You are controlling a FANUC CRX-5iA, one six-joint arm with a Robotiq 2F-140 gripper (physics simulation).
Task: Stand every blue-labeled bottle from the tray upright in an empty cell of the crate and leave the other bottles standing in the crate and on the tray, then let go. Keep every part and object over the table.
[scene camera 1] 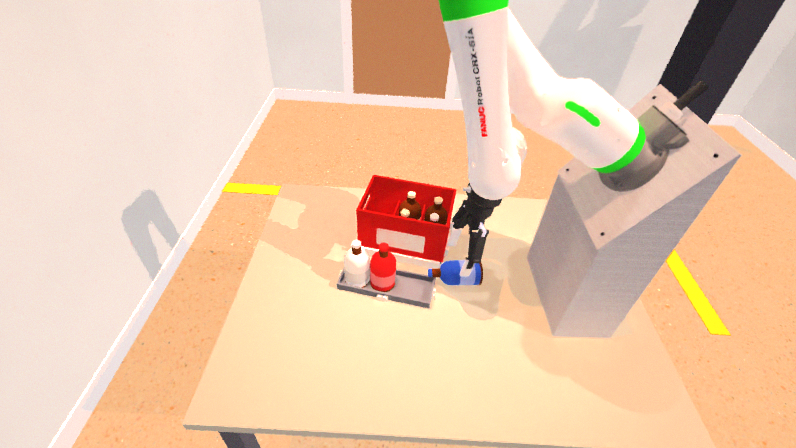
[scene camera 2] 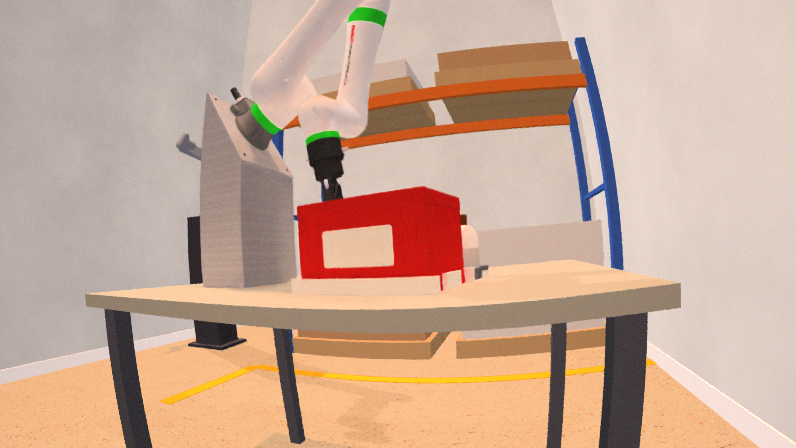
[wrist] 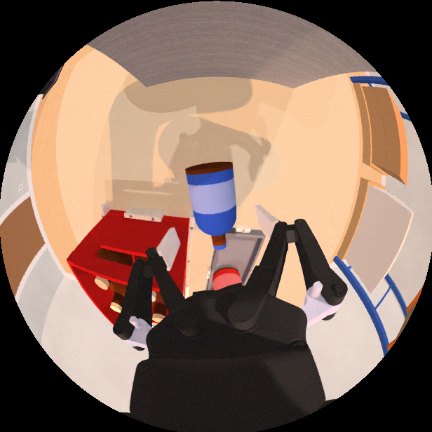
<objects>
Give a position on a red bottle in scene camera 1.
383,263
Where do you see a blue-labeled bottle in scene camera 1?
449,271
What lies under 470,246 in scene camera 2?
A white bottle.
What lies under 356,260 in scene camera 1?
A white bottle.
</objects>
